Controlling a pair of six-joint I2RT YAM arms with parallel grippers.
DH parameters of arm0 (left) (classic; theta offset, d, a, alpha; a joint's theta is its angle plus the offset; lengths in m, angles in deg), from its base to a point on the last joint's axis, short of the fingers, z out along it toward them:
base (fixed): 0 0 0 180
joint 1: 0 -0.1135 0.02 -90
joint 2: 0 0 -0.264 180
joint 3: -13.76 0 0.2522 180
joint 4: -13.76 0 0.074 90
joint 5: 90 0 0 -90
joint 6: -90 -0.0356 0 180
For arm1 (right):
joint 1: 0 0.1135 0.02 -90
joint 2: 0 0 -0.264 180
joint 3: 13.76 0 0.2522 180
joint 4: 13.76 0 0.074 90
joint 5: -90 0 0 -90
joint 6: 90 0.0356 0 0
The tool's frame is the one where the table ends.
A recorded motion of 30 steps. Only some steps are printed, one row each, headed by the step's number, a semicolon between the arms.
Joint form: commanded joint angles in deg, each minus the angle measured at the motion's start. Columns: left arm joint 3, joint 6, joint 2, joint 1, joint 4, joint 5; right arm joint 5, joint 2, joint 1, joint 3, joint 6, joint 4.
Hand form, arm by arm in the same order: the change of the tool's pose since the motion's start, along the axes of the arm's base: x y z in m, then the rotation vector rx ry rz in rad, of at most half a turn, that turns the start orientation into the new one. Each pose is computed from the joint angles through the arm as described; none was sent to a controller.
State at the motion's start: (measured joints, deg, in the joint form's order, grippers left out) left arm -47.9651 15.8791 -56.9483 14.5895 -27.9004 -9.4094; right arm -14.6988 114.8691 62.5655 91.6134 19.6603 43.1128
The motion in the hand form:
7: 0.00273 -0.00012 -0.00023 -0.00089 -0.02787 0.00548; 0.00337 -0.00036 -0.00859 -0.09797 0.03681 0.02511
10: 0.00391 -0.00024 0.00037 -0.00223 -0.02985 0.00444; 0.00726 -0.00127 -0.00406 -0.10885 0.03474 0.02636
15: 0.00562 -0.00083 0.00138 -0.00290 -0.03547 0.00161; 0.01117 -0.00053 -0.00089 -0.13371 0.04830 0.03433
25: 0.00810 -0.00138 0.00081 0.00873 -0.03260 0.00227; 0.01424 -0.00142 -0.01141 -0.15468 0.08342 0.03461
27: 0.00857 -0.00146 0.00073 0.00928 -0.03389 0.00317; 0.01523 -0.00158 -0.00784 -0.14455 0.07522 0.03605
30: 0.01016 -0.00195 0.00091 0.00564 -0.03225 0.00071; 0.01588 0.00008 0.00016 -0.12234 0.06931 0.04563
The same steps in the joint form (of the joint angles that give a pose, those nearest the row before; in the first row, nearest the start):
7: 0.54 -0.15 -0.18 -0.09 2.30 -0.39; -0.02 2.62 -0.42 2.71 -2.07 5.52
10: 0.33 -0.19 -0.44 -0.16 2.49 -0.26; -0.22 2.84 -0.93 4.11 -2.78 7.01
15: 0.07 -0.31 -0.80 -0.13 2.92 -0.17; 0.04 3.89 -1.36 6.61 -3.64 9.86
25: -0.20 -0.76 -1.49 -0.09 3.11 -0.59; 1.25 5.20 -1.88 6.47 -3.75 10.42
27: -0.20 -0.77 -1.59 -0.09 3.27 -0.67; 1.21 4.85 -2.00 6.65 -4.00 10.17
30: -0.45 -0.68 -2.01 -0.11 3.38 -0.40; 1.73 4.47 -2.01 7.76 -4.41 10.30

